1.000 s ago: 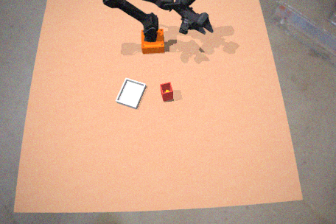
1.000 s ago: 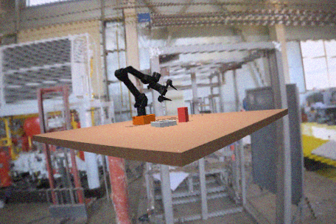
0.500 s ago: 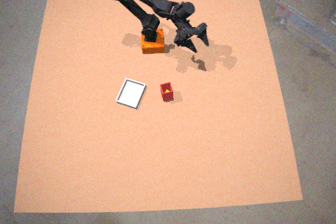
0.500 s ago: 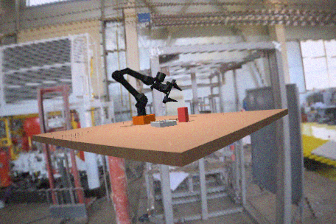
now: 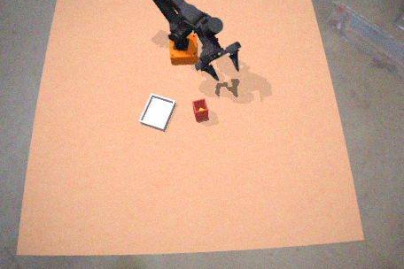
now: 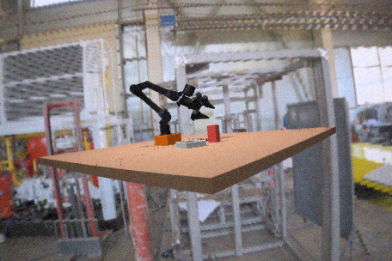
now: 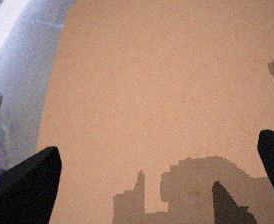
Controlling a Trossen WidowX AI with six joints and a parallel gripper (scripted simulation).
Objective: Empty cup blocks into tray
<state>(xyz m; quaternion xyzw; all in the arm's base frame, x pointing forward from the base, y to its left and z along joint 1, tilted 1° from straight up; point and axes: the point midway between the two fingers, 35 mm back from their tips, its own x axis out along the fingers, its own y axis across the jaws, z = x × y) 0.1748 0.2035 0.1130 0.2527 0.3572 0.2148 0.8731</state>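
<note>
The yellow block lies 10 cm ahead of my gripper tip, 9 cm to the right of it and 12 cm below it. The rest, counted from my gripper tip: red square cup 10 cm ahead, 10 cm to the right, 14 cm below.
</note>
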